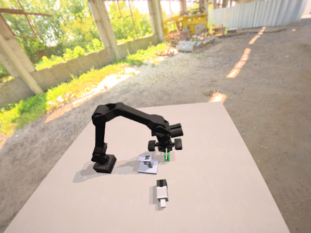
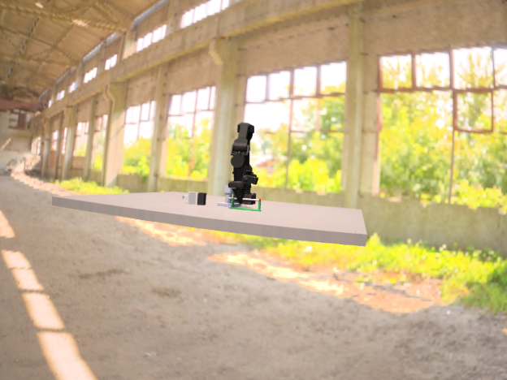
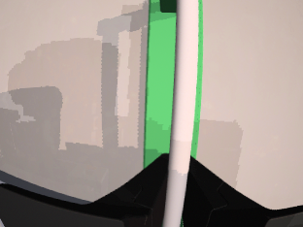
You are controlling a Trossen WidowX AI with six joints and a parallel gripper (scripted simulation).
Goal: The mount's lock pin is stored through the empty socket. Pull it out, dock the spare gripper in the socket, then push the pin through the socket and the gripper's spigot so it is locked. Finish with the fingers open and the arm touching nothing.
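Now: the green cradle 2 cm to the left of my gripper tip. From my gripper tip the other things lie so: grey mount: 11 cm behind, 6 cm to the right, 3 cm above; spare gripper: 5 cm behind, 23 cm to the right.
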